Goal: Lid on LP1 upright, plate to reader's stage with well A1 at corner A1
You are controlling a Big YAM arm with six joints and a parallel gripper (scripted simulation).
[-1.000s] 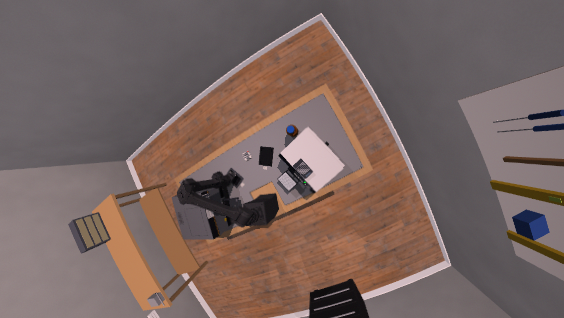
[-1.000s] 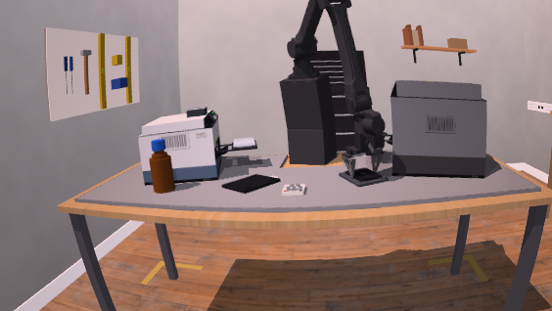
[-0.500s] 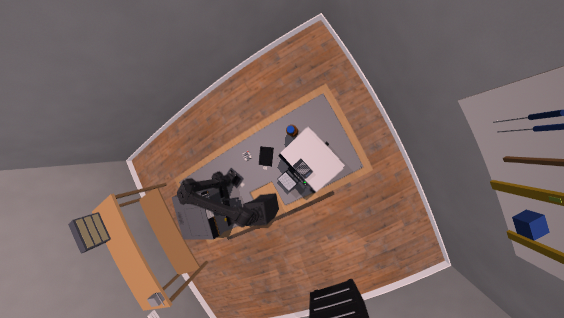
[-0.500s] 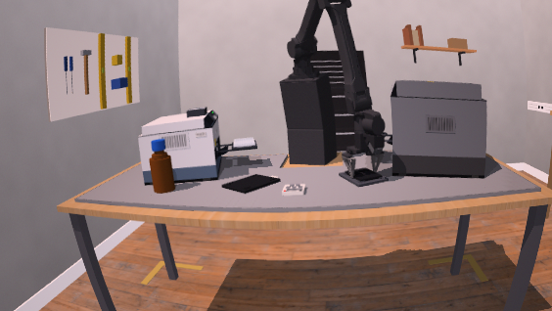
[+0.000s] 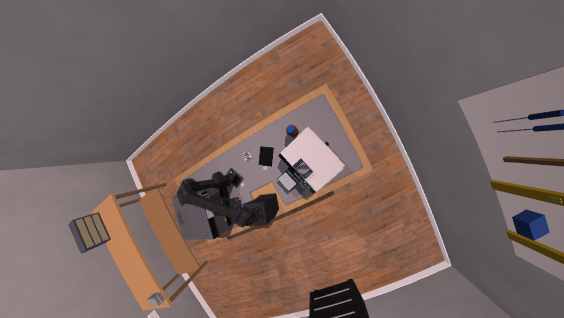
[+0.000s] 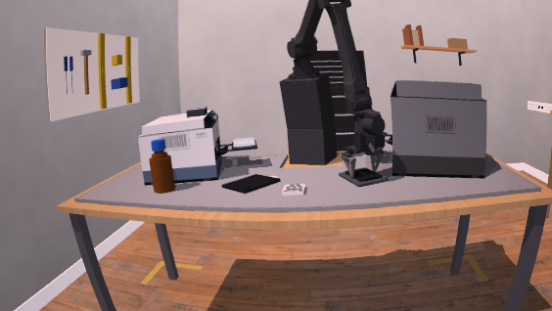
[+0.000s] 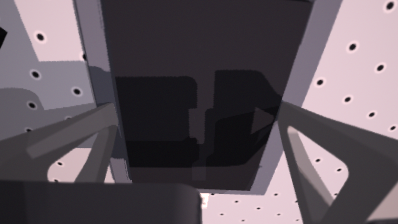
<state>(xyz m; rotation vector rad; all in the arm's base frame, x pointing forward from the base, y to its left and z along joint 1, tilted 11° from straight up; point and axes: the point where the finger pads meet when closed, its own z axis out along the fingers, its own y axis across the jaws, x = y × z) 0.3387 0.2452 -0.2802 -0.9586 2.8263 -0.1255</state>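
The lid is 10 mm below my hand. Also, from my hand: LP1 pad: 20 mm below; flat black pad: 370 mm to the right, 90 mm ahead, 20 mm below; LP1 label: 90 mm behind, 60 mm to the right, 20 mm below.
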